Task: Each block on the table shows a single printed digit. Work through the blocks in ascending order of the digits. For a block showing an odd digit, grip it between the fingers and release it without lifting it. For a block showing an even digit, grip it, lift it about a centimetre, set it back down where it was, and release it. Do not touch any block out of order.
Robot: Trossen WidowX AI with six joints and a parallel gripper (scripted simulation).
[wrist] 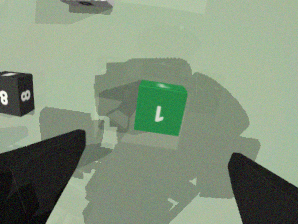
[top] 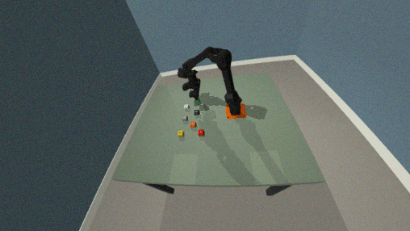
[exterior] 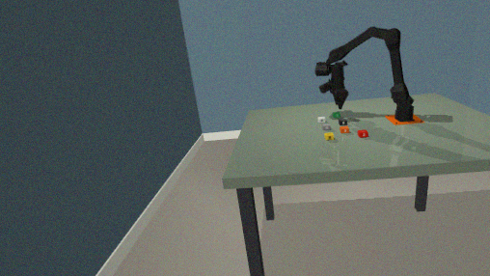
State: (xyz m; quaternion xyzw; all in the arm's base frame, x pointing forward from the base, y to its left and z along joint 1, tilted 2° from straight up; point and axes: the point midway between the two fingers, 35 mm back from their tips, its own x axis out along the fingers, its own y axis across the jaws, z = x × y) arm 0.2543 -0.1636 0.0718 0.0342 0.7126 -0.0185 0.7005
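The green block is 40 mm below my gripper tip and 10 mm ahead of it. The rest, counted from my gripper tip: white block: 100 mm ahead, 50 mm to the left, 40 mm below; black block: 130 mm to the left, 40 mm below, 10 mm ahead; grey block: 170 mm to the left, 100 mm ahead, 40 mm below.
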